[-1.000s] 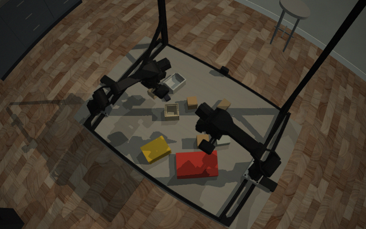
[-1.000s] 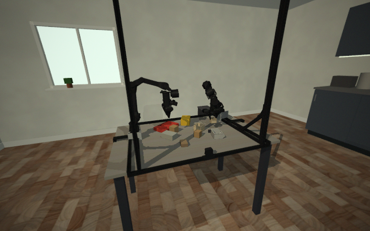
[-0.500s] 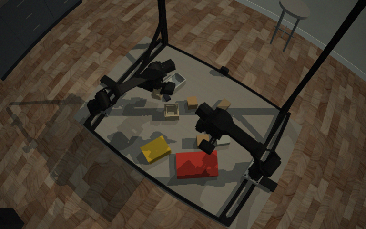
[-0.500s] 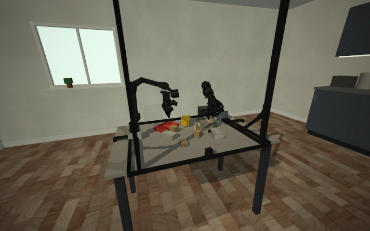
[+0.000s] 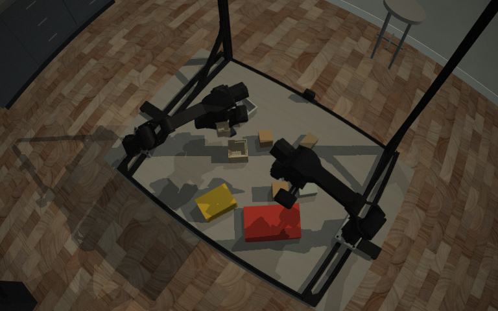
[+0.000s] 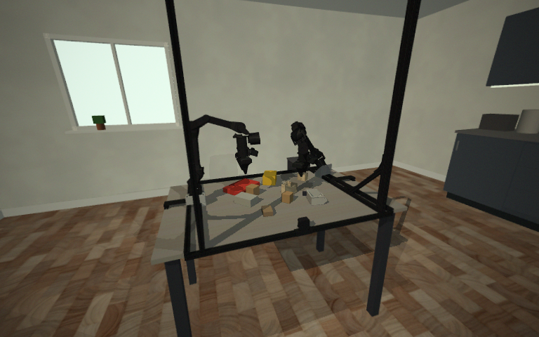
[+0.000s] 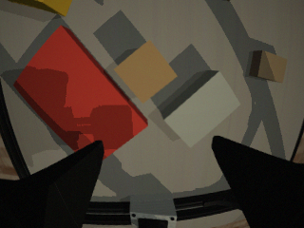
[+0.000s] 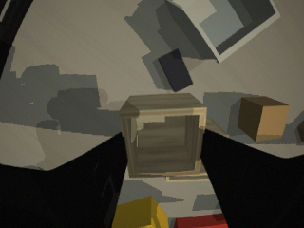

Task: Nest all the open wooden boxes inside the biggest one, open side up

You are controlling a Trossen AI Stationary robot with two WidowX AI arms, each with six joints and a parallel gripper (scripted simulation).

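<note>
Right now the dark block is 140 mm below my right hand and 50 mm behind it. Also, from my right hand: grey block 360 mm to the left, 120 mm below, 40 mm ahead; yellow block 250 mm ahead, 110 mm below, 90 mm to the left; white tray 140 mm behind, 120 mm below, 10 mm to the left.
</note>
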